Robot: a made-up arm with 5 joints.
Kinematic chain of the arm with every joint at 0, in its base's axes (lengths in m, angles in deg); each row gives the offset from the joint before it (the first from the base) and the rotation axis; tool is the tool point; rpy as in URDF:
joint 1: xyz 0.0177 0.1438 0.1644 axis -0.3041 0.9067 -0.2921
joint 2: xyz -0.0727 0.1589 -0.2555 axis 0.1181 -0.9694 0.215
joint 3: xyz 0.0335 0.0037 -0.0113 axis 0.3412 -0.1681 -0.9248
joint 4: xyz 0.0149 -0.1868 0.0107 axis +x
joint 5: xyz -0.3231 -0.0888 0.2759 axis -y
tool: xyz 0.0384 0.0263 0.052 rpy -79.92 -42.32 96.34
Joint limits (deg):
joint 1: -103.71..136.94
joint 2: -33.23..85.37
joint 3: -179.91..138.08
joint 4: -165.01..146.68
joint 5: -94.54..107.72
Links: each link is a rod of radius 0.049 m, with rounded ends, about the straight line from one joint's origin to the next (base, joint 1, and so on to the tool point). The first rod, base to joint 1, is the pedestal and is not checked.
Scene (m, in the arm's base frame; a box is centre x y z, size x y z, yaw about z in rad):
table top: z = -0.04
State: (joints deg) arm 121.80 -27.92 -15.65 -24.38 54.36
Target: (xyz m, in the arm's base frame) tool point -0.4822 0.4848 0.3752
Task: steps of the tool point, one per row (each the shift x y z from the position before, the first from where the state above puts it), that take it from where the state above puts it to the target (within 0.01 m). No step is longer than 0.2 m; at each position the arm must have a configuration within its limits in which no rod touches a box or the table.
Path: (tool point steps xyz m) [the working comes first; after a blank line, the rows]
Joints at the target: 72.42 51.82 38.44 -29.97 75.57
Straight joint move there: clear.

1: -0.0080 0.1042 0.1248
2: -0.0806 0.0830 0.1202
3: -0.1383 0.0529 0.0853
4: -0.1699 0.0216 0.0291
5: -0.1711 -0.0049 -0.0346
6: -0.1445 -0.0217 -0.0927

